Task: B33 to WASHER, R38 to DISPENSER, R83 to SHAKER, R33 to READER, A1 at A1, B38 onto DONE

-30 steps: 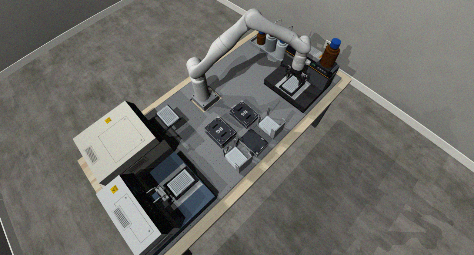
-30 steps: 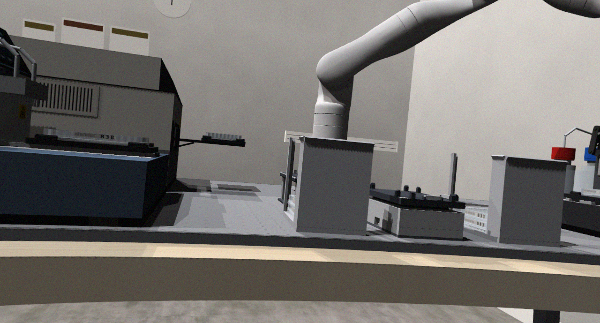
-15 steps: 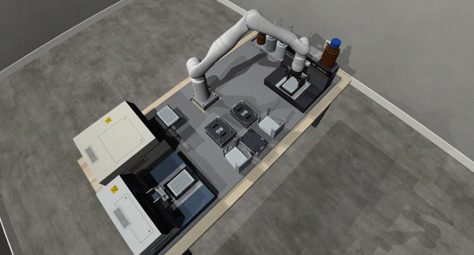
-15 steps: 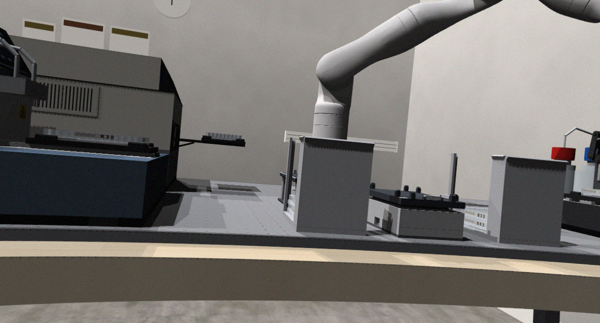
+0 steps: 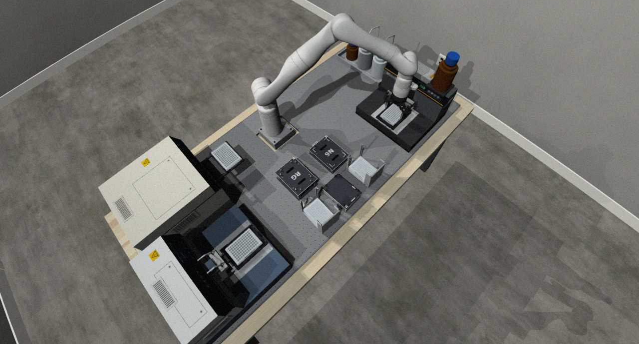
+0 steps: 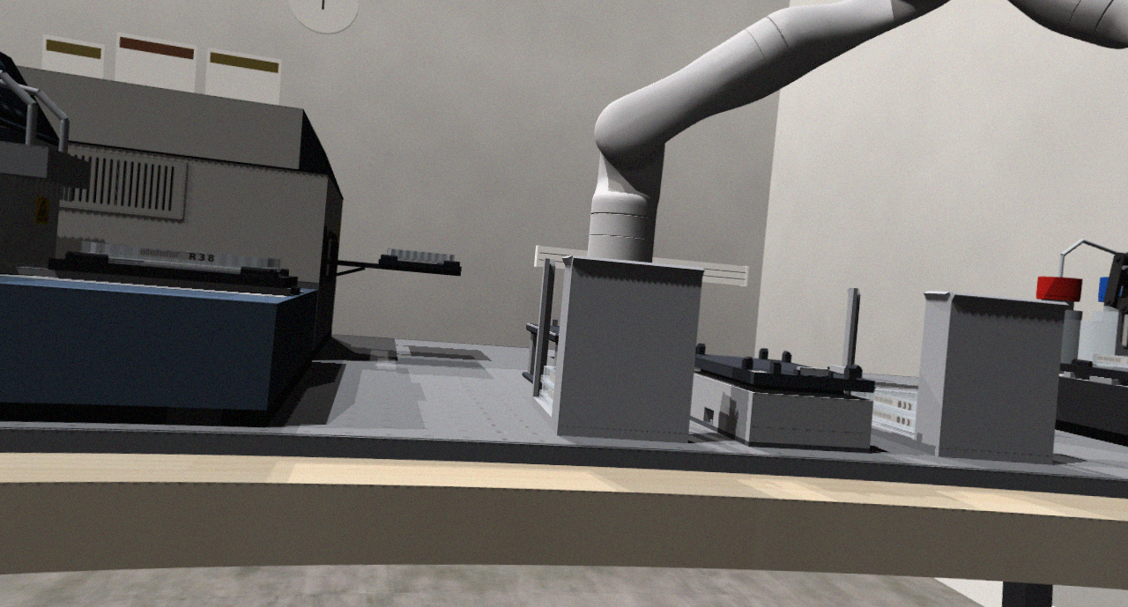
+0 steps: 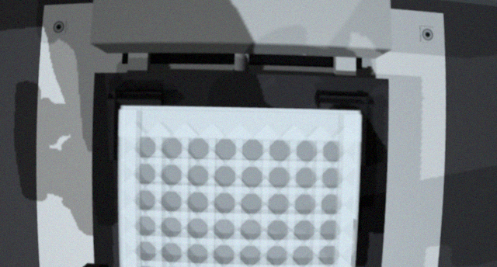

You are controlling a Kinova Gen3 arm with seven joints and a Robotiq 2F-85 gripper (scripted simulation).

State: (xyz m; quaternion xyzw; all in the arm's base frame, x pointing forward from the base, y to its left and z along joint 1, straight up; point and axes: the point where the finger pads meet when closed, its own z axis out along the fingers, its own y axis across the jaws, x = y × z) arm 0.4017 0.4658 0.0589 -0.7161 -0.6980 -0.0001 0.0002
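Right now the plate R83 is 20 mm below my hand. From my hand the other things lie so: plate B33: 80 mm ahead, 330 mm to the right, 70 mm below; nest N6: 100 mm behind, 370 mm to the right, 70 mm below; brown bottle: 110 mm ahead, 170 mm to the left, 190 mm above.
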